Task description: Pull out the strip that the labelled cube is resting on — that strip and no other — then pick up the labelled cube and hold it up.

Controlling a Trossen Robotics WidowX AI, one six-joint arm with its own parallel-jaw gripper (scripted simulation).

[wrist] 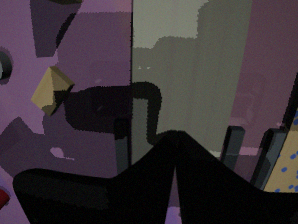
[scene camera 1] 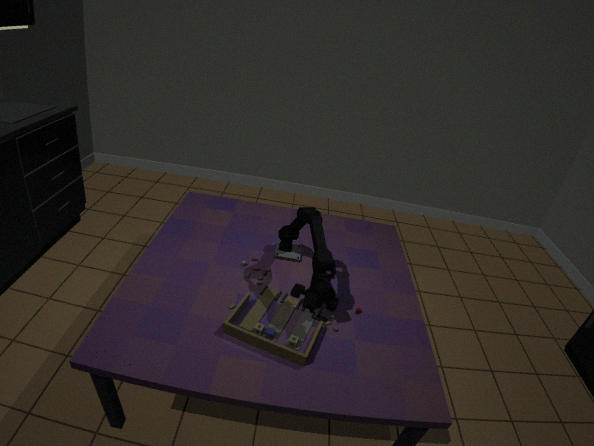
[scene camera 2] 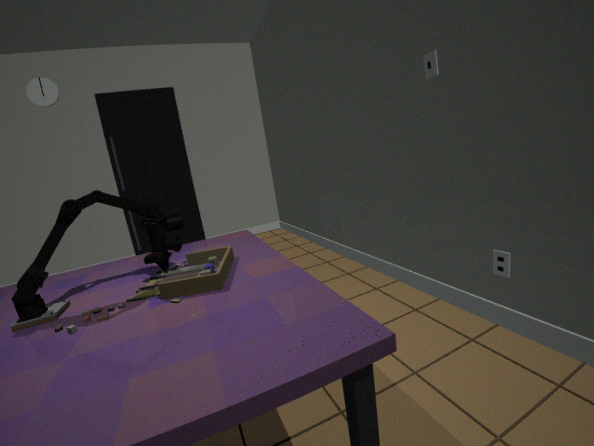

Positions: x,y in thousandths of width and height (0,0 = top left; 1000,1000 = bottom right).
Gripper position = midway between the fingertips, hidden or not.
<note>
In view: my gripper (scene camera 2: 280,611).
My gripper shows as well in the wrist view (wrist: 592,614).
</note>
